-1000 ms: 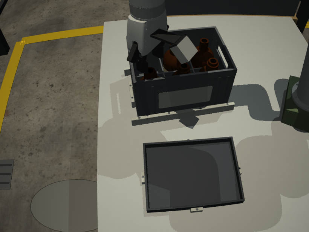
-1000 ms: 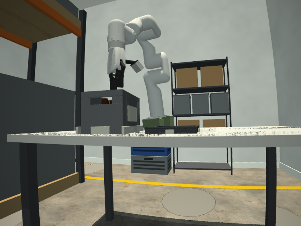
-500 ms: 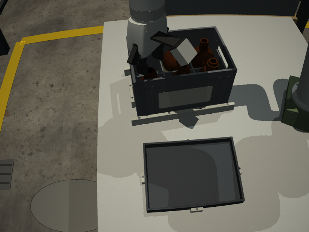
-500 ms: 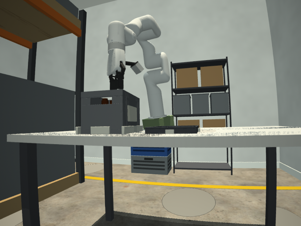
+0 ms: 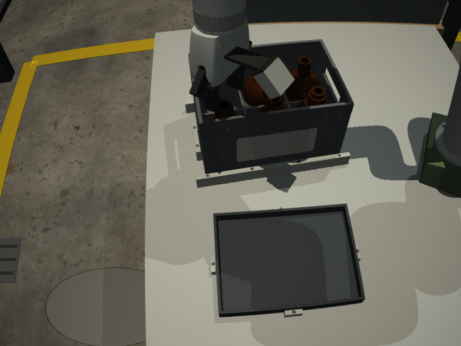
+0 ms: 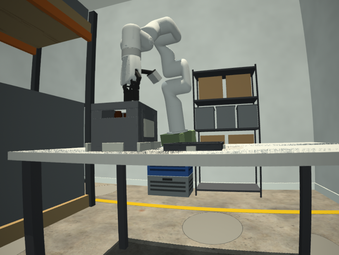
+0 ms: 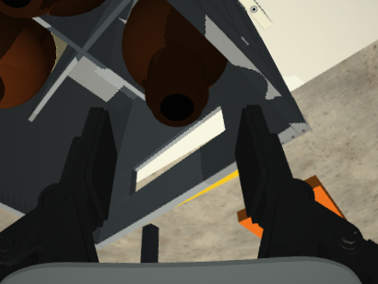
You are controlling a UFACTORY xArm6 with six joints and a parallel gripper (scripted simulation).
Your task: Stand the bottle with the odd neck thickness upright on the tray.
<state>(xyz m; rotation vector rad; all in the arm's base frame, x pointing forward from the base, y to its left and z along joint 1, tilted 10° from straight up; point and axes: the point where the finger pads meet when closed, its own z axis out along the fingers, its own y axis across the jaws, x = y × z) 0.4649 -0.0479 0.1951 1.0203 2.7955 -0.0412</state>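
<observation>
My hand is 110 mm above the dark crate, 80 mm past it and 50 mm to the left of it. Also, from my hand: glass bottle: 170 mm behind, 110 mm to the right, 110 mm below; dark tray: 230 mm to the left, 190 mm below, 90 mm behind.
</observation>
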